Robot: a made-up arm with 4 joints. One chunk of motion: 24 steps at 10 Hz.
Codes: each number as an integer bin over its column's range. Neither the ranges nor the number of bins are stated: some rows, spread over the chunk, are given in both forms.
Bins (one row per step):
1: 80 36 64 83
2: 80 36 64 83
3: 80 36 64 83
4: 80 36 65 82
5: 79 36 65 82
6: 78 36 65 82
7: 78 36 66 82
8: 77 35 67 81
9: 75 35 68 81
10: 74 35 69 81
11: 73 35 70 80
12: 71 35 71 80
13: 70 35 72 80
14: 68 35 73 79
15: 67 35 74 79
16: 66 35 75 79
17: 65 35 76 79
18: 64 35 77 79
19: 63 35 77 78
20: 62 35 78 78
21: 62 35 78 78
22: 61 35 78 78
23: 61 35 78 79
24: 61 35 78 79
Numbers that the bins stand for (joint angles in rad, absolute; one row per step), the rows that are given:
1: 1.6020 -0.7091 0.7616 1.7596
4: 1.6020 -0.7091 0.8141 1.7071
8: 1.4444 -0.7616 0.9192 1.6545
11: 1.2343 -0.7616 1.0768 1.6020
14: 0.9717 -0.7616 1.2343 1.5495
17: 0.8141 -0.7616 1.3919 1.5495
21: 0.6566 -0.7616 1.4970 1.4970
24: 0.6040 -0.7616 1.4970 1.5495
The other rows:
2: 1.6020 -0.7091 0.7616 1.7596
3: 1.6020 -0.7091 0.7616 1.7596
5: 1.5495 -0.7091 0.8141 1.7071
6: 1.4970 -0.7091 0.8141 1.7071
7: 1.4970 -0.7091 0.8667 1.7071
9: 1.3394 -0.7616 0.9717 1.6545
10: 1.2869 -0.7616 1.0242 1.6545
12: 1.1293 -0.7616 1.1293 1.6020
13: 1.0768 -0.7616 1.1818 1.6020
15: 0.9192 -0.7616 1.2869 1.5495
16: 0.8667 -0.7616 1.3394 1.5495
18: 0.7616 -0.7616 1.4444 1.5495
19: 0.7091 -0.7616 1.4444 1.4970
20: 0.6566 -0.7616 1.4970 1.4970
22: 0.6040 -0.7616 1.4970 1.4970
23: 0.6040 -0.7616 1.4970 1.5495

